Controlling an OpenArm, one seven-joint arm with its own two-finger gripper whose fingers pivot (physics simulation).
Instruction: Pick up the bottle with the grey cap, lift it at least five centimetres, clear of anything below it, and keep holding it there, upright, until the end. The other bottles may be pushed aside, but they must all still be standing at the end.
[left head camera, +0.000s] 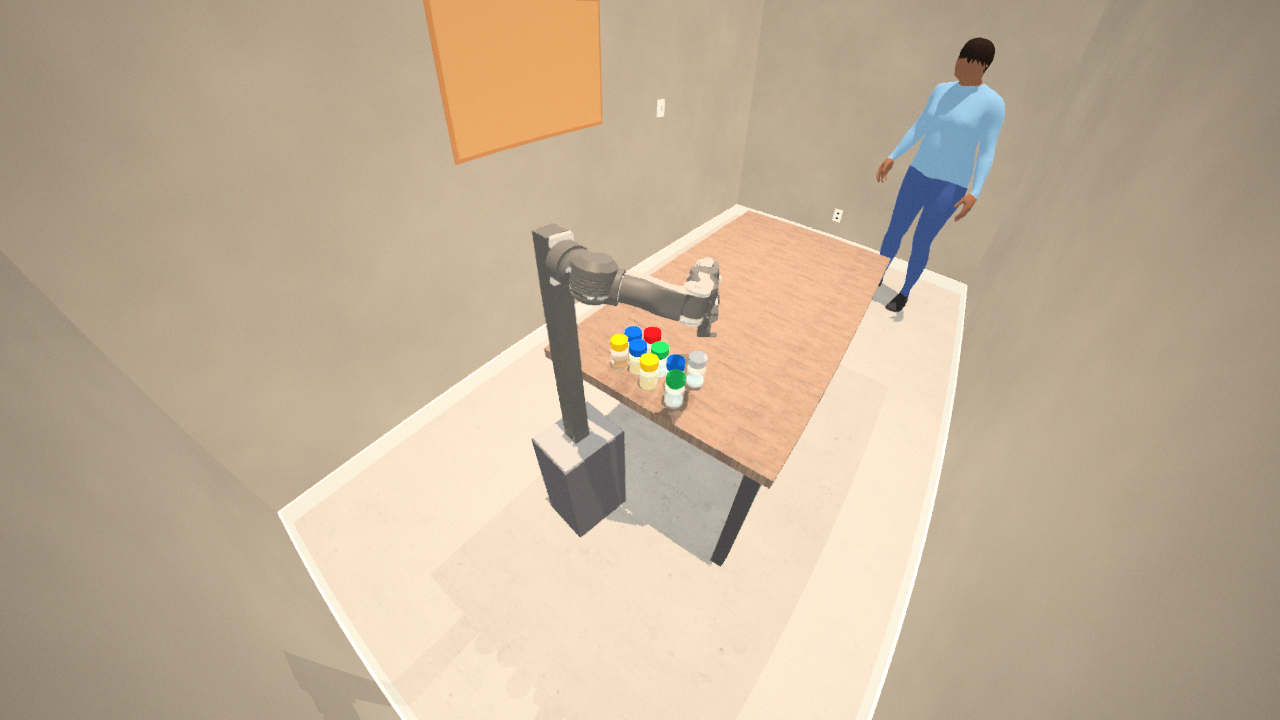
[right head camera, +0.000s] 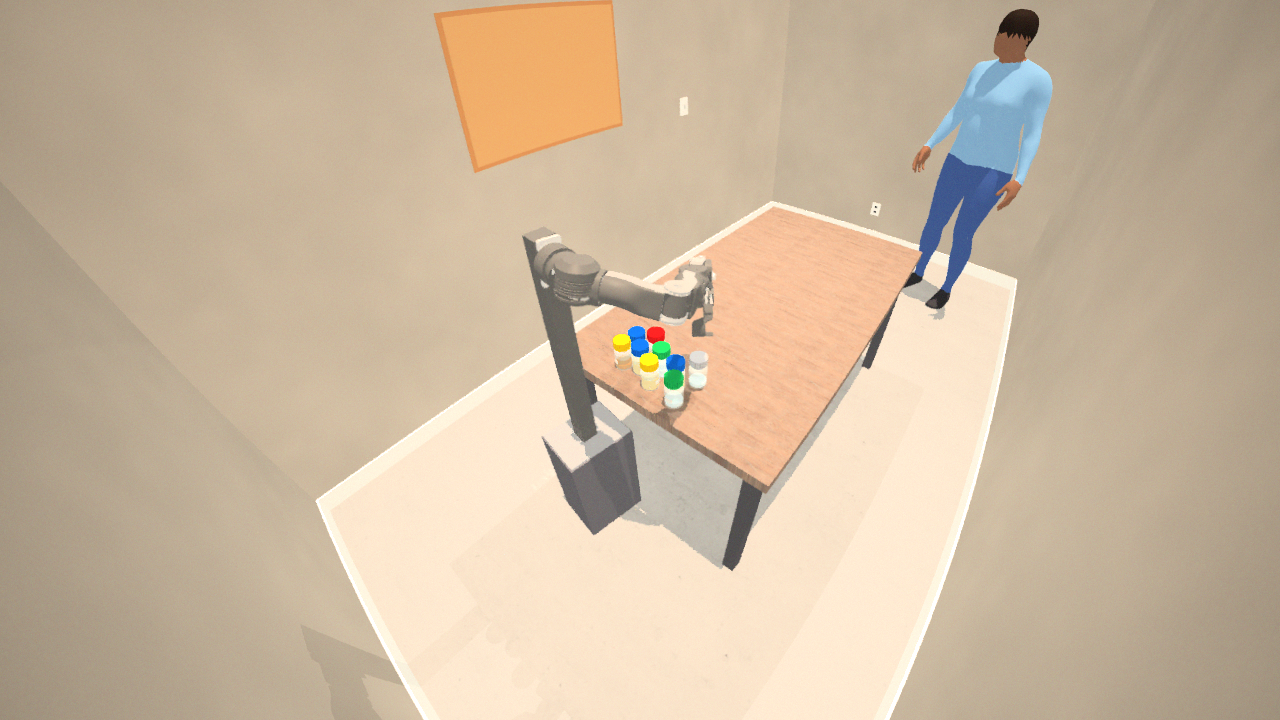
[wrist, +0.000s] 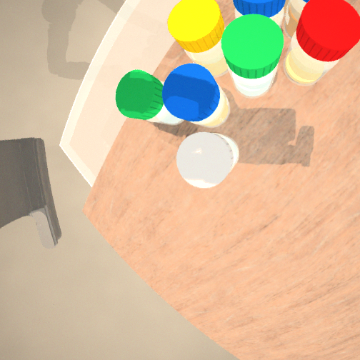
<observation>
In view: a green-capped bottle (right head camera: 673, 379) and a green-capped bottle (wrist: 251, 44).
</observation>
